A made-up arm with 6 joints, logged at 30 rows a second.
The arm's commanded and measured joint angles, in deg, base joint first. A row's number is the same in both.
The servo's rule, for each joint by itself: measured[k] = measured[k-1] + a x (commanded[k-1-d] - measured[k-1]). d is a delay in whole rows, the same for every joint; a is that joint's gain. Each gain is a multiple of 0.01, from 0.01 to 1. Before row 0 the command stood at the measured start. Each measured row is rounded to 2 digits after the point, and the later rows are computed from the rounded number. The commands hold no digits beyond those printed.
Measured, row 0:
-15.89, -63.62, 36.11, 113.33, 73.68, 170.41
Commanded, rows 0 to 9:
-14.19, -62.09, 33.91, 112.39, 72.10, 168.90
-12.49, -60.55, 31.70, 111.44, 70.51, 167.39
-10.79, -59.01, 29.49, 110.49, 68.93, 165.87
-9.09, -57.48, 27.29, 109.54, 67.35, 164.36
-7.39, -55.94, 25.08, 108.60, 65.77, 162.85
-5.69, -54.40, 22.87, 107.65, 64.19, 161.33
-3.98, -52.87, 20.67, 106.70, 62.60, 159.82
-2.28, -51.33, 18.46, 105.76, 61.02, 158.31
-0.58, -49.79, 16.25, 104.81, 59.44, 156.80
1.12, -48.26, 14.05, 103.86, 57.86, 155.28
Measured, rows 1 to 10:
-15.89, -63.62, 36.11, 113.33, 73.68, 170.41
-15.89, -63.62, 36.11, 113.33, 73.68, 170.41
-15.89, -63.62, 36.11, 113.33, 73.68, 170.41
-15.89, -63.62, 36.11, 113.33, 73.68, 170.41
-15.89, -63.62, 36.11, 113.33, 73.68, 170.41
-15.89, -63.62, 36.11, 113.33, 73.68, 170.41
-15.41, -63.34, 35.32, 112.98, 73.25, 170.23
-14.59, -62.84, 34.02, 112.41, 72.51, 169.89
-13.53, -62.15, 32.39, 111.70, 71.54, 169.41
-12.29, -61.31, 30.55, 110.90, 70.41, 168.80
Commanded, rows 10 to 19:
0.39, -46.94, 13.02, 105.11, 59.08, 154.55
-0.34, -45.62, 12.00, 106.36, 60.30, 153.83
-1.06, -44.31, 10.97, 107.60, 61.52, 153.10
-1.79, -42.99, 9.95, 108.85, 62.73, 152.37
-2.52, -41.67, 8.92, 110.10, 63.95, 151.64
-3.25, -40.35, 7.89, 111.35, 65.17, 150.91
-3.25, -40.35, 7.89, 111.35, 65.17, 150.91
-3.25, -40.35, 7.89, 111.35, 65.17, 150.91
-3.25, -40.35, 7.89, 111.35, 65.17, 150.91
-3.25, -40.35, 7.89, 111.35, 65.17, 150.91
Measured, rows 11 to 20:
-10.92, -60.34, 28.58, 110.05, 69.16, 168.09
-9.46, -59.27, 26.52, 109.16, 67.82, 167.28
-7.93, -58.12, 24.41, 108.25, 66.41, 166.38
-6.35, -56.90, 22.27, 107.33, 64.95, 165.41
-4.73, -55.62, 20.10, 106.40, 63.46, 164.38
-3.09, -54.30, 17.92, 105.46, 61.95, 163.29
-2.12, -52.98, 16.16, 105.33, 61.18, 162.24
-1.62, -51.66, 14.66, 105.71, 60.94, 161.23
-1.46, -50.34, 13.33, 106.41, 61.10, 160.25
-1.55, -49.02, 12.11, 107.31, 61.54, 159.30

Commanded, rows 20 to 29:
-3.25, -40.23, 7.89, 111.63, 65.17, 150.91
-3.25, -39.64, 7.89, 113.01, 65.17, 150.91
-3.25, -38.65, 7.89, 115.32, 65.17, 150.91
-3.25, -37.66, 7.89, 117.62, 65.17, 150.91
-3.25, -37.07, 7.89, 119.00, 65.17, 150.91
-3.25, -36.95, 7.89, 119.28, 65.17, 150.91
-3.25, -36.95, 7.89, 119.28, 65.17, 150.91
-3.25, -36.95, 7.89, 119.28, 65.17, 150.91
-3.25, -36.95, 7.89, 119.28, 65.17, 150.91
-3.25, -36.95, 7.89, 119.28, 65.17, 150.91
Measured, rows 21 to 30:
-1.82, -47.70, 10.96, 108.34, 62.19, 158.38
-2.22, -46.38, 9.85, 109.45, 62.99, 157.48
-2.51, -45.29, 9.14, 110.15, 63.58, 156.69
-2.72, -44.40, 8.69, 110.59, 64.01, 156.00
-2.87, -43.67, 8.40, 110.87, 64.32, 155.39
-2.98, -43.07, 8.22, 111.05, 64.55, 154.85
-3.06, -42.56, 8.10, 111.26, 64.72, 154.38
-3.11, -42.03, 8.02, 111.91, 64.84, 153.96
-3.15, -41.42, 7.97, 113.17, 64.93, 153.59
-3.18, -40.74, 7.94, 114.82, 64.99, 153.27

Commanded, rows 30 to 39:
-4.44, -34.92, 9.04, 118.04, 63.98, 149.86
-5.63, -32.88, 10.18, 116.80, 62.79, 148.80
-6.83, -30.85, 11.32, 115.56, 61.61, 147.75
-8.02, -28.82, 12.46, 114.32, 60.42, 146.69
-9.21, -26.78, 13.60, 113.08, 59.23, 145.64
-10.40, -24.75, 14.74, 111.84, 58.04, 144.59
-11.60, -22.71, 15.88, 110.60, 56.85, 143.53
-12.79, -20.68, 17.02, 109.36, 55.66, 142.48
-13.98, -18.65, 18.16, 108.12, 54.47, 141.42
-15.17, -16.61, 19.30, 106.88, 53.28, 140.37
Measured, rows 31 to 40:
-3.20, -40.08, 7.92, 116.37, 65.04, 152.99
-3.21, -39.52, 7.91, 117.45, 65.08, 152.74
-3.22, -39.06, 7.90, 118.13, 65.10, 152.52
-3.23, -38.68, 7.90, 118.56, 65.12, 152.33
-3.24, -38.37, 7.90, 118.83, 65.13, 152.16
-3.24, -38.11, 7.90, 119.00, 65.14, 152.01
-3.58, -37.54, 8.31, 118.64, 64.83, 151.75
-4.15, -36.70, 8.98, 117.96, 64.28, 151.40
-4.90, -35.65, 9.82, 117.07, 63.56, 150.96
-5.77, -34.42, 10.77, 116.05, 62.71, 150.45

